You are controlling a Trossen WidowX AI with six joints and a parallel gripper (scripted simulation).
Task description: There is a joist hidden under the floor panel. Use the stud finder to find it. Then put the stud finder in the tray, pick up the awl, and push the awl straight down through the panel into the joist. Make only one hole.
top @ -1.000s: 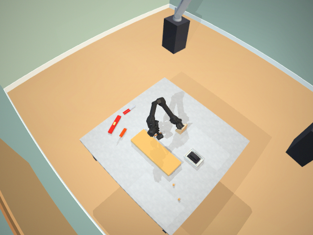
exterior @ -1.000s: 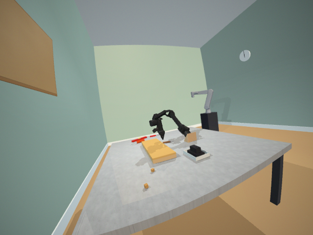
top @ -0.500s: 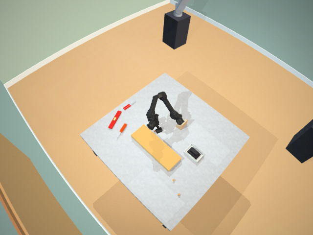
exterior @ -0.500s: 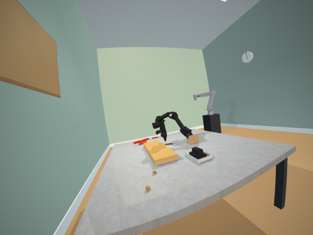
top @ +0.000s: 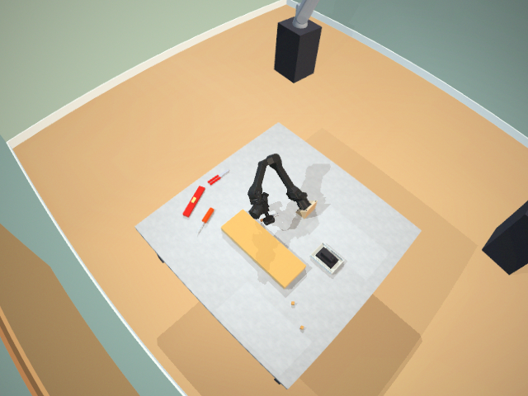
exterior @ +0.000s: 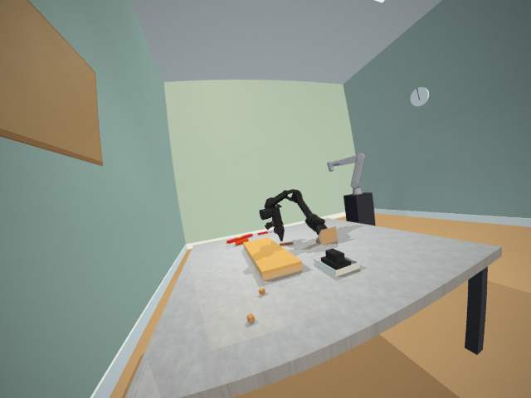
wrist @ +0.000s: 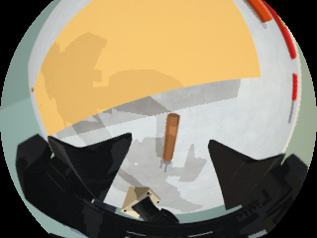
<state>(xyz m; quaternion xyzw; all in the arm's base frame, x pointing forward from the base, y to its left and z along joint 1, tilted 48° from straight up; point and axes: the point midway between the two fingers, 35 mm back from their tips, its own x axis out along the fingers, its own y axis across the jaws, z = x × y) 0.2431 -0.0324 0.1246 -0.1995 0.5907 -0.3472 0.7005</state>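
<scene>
Right now my gripper tip is 50 mm past the brown-handled awl, 10 mm to the right of it and 30 mm above it. Also, from my gripper tip: orange-handled screwdriver: 300 mm ahead, 210 mm to the right, 30 mm below; then white tray: 110 mm behind, 440 mm to the left, 30 mm below; then red level: 250 mm ahead, 380 mm to the right, 30 mm below.
</scene>
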